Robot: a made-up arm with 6 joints.
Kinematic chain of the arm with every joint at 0, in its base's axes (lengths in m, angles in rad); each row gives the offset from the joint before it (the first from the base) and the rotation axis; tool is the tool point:
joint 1: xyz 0 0 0.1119 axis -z
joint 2: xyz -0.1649 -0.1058 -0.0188 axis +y
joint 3: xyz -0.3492 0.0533 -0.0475 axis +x
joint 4: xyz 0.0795 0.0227 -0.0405 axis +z
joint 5: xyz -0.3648 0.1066 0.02 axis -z
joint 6: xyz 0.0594 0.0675 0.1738 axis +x
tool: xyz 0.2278 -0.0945 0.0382
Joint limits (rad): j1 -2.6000..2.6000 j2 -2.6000..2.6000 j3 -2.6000..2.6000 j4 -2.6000..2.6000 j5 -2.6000..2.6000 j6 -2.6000..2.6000
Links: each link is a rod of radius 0.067 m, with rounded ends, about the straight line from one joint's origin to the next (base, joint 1, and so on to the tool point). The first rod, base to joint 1, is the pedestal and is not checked.
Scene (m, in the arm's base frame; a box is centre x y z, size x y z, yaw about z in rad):
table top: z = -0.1
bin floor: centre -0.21 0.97 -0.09 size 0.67 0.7 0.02 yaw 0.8
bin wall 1: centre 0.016 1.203 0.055 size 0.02 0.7 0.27 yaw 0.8
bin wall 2: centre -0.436 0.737 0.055 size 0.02 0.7 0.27 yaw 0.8
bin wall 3: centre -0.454 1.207 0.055 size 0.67 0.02 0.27 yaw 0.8
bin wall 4: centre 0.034 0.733 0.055 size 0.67 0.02 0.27 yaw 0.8
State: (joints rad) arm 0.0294 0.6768 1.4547 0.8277 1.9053 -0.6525
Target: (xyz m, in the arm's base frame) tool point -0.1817 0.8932 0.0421
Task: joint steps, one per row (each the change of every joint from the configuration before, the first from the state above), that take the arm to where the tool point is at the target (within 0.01 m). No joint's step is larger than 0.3 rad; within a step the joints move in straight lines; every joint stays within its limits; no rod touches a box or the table.
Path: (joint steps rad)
1: 0.1859 0.1848 0.2863 -0.0781 -0.0790 0.2634
2: 0.1859 0.1848 0.2864 -0.0782 -0.0790 0.2635
3: 0.1859 0.1848 0.2863 -0.0781 -0.0790 0.2634
4: 0.1859 0.1847 0.2863 -0.0782 -0.0789 0.2634
5: 0.1452 -0.1615 -0.1061 0.0857 0.1358 -0.2320
6: 0.1452 -0.1615 -0.1060 0.0856 0.1359 -0.2320
7: 0.1452 -0.1616 -0.1061 0.0856 0.1358 -0.2321
8: 0.1452 -0.1615 -0.1060 0.0856 0.1358 -0.2320

